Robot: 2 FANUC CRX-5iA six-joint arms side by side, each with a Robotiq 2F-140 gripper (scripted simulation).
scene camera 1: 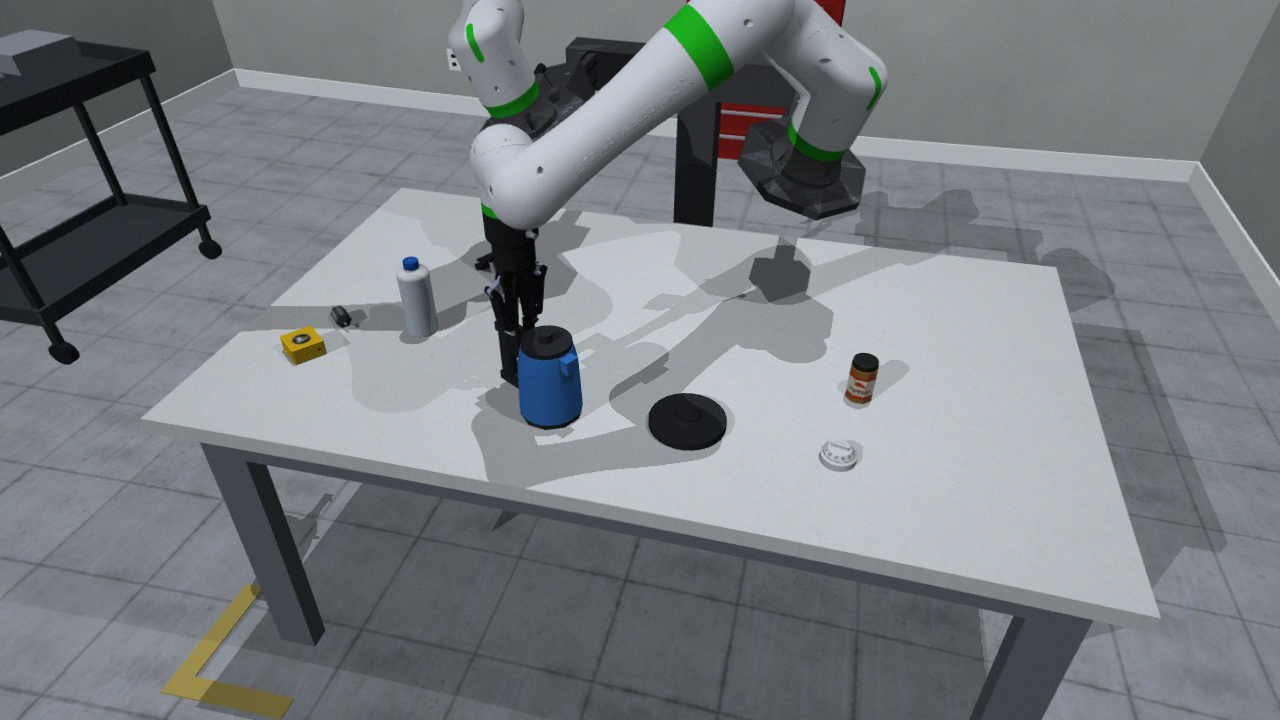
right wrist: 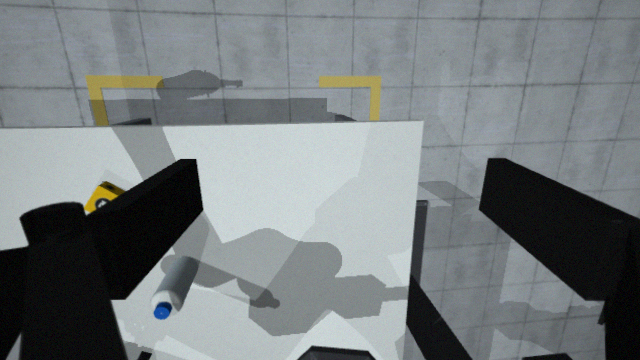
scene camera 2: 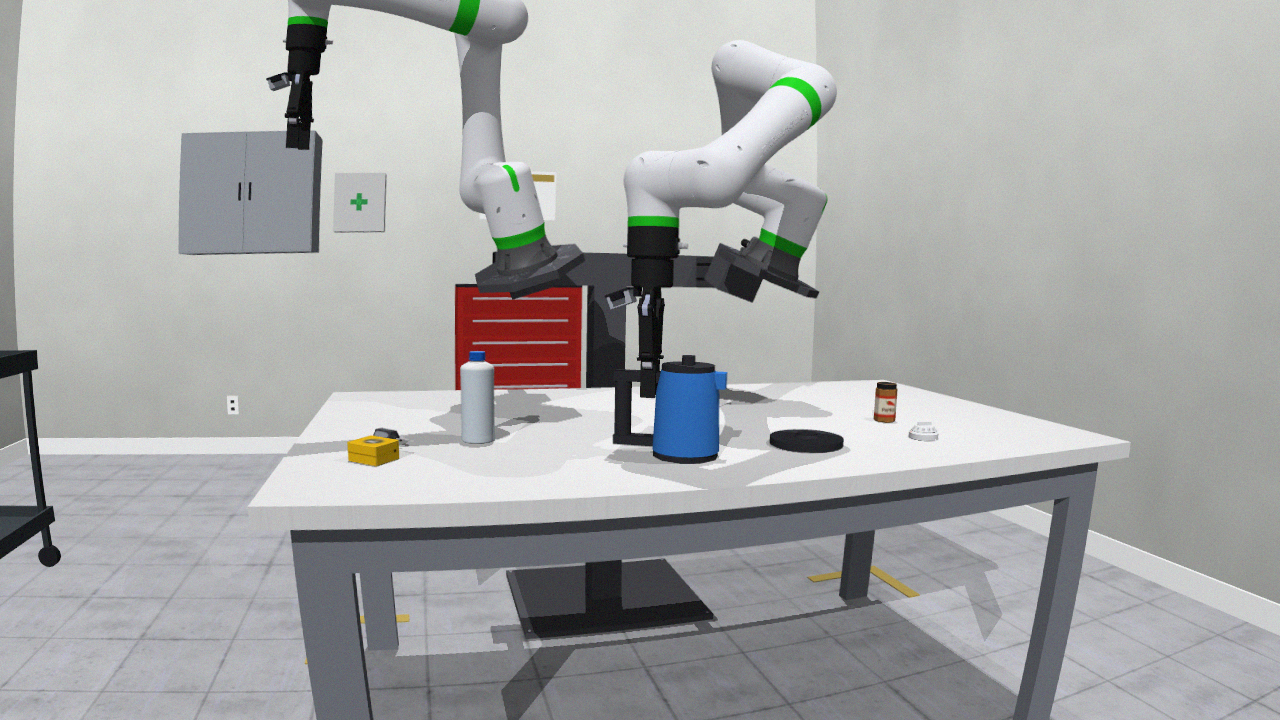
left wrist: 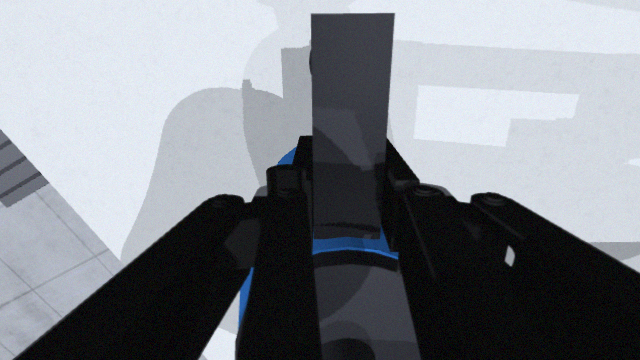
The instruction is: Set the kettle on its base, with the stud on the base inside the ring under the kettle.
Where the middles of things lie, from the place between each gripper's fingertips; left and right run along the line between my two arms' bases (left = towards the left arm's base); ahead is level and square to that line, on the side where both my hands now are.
Scene:
My left gripper is now 2 cm short of the blue kettle [scene camera 2: 686,425], 3 cm to the right of it and 5 cm above it. Round my left hand: round black base [scene camera 1: 685,421] 1 cm behind, 33 cm to the left, 13 cm below.
I see the blue kettle 410 mm ahead of my right hand [scene camera 2: 297,148], 770 mm to the left of it and 530 mm below it. Round my right hand: round black base 380 mm ahead, 1070 mm to the left, 610 mm below.

